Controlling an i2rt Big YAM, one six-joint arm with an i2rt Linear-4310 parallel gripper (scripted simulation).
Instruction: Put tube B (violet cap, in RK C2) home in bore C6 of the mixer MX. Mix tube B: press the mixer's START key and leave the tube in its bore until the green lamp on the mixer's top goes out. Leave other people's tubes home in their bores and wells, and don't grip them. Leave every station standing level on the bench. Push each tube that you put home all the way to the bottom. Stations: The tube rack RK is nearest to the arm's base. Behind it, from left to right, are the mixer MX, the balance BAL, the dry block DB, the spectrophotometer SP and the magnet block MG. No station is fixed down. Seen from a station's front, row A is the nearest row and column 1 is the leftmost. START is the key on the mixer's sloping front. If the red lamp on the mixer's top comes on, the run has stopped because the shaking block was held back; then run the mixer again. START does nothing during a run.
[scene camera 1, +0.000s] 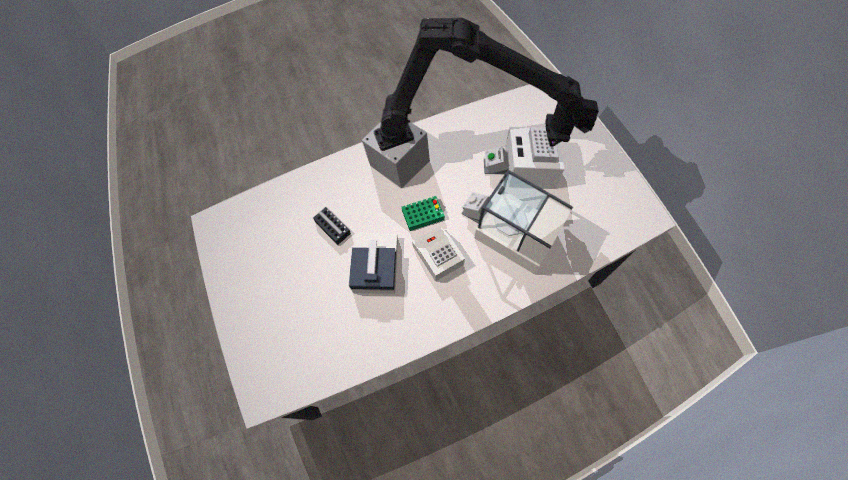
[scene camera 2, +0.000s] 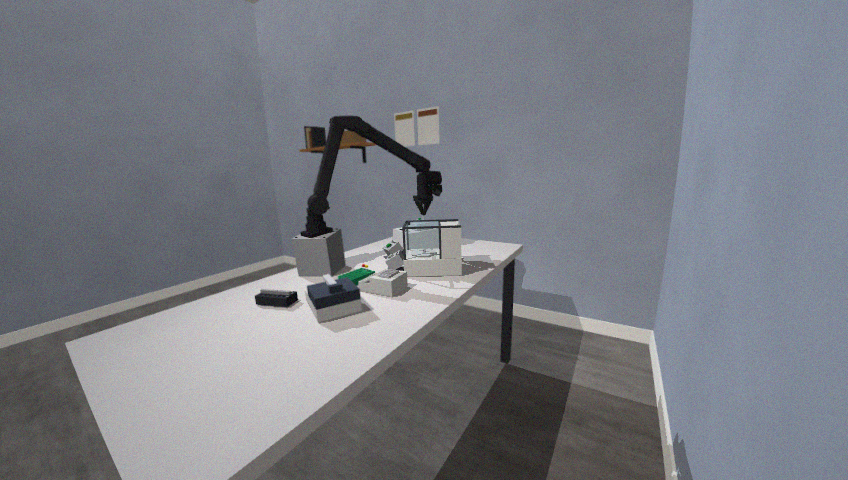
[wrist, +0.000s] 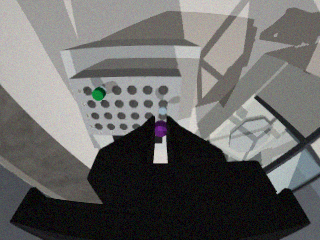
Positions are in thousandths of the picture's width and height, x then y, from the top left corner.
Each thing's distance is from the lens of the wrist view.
my gripper (wrist: 502, 506): 0.13 m
mixer MX (wrist: 567, 227): 0.18 m
